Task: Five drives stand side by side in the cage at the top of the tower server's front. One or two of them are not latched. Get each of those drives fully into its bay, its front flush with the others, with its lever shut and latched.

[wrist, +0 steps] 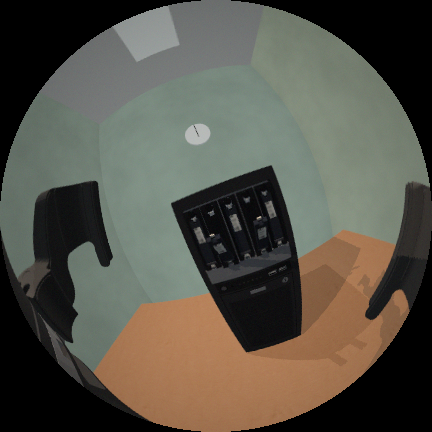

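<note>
The black tower server [265, 315] stands ahead of my gripper, leaning in the tilted view. In its top cage are five drives. The second drive from the left [218, 246] and the fourth [261, 232] have their levers swung outward, their light tips well below the top catches. How deep these two sit in their bays I cannot tell. The first drive [199, 235], the third [235, 223] and the fifth [270, 209] have levers lying upright against their fronts, labels showing. My gripper [209, 245] is wide open, its fingers at the far left and right, apart from the server.
The server stands on an orange-brown surface [165, 360], with shadows to its right. A green wall [150, 165] is behind it, bearing a round white disc [197, 137] with a dark line. A pale panel [150, 37] is on the grey ceiling.
</note>
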